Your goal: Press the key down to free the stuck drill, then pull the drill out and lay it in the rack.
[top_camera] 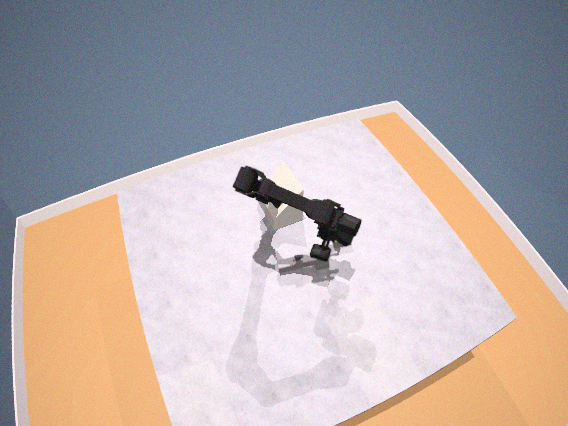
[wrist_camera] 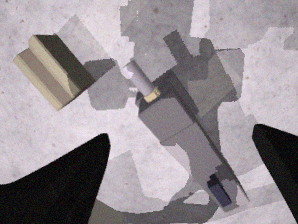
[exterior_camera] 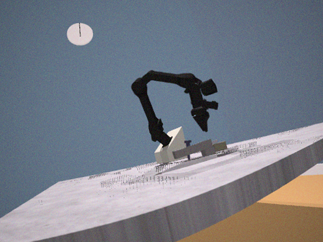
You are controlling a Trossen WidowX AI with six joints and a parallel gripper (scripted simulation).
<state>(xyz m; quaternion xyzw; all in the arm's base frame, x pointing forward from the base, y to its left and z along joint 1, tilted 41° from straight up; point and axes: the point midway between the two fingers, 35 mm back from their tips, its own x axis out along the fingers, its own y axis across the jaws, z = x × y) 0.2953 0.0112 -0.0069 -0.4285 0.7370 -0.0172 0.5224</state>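
Right now my gripper tip is 10 mm past the drill, 10 mm to the left of it and 60 mm above it. From my gripper tip the other things lie so: olive-tan rack 50 mm behind, 120 mm to the left, 90 mm below; holder block 30 mm behind, 60 mm to the right, 70 mm below; key 40 mm behind, 90 mm to the right, 50 mm below.
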